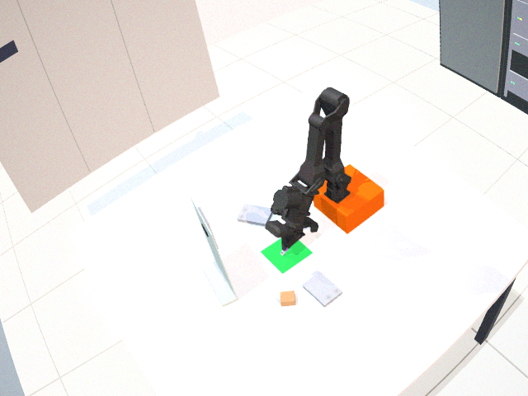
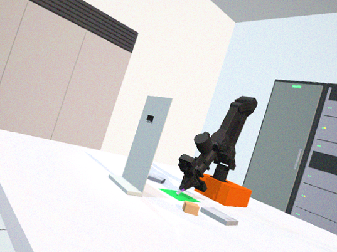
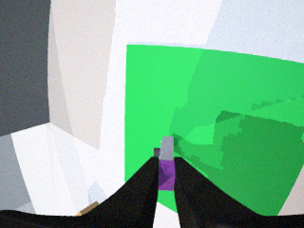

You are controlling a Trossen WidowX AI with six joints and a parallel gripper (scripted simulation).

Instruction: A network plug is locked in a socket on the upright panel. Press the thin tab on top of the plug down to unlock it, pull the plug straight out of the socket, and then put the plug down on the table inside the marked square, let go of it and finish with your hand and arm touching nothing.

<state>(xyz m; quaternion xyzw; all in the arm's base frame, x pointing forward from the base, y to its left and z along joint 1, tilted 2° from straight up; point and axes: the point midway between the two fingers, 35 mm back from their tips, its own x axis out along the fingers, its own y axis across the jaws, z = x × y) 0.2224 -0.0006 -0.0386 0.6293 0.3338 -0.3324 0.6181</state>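
My gripper tip is right at the purple network plug. Round my gripper tip: grey upright panel (20 cm ahead, 12 cm above, 6 cm to the right); then tan cube (14 cm to the left, 11 cm ahead, 1 cm below); then green square (2 cm below, 1 cm behind).
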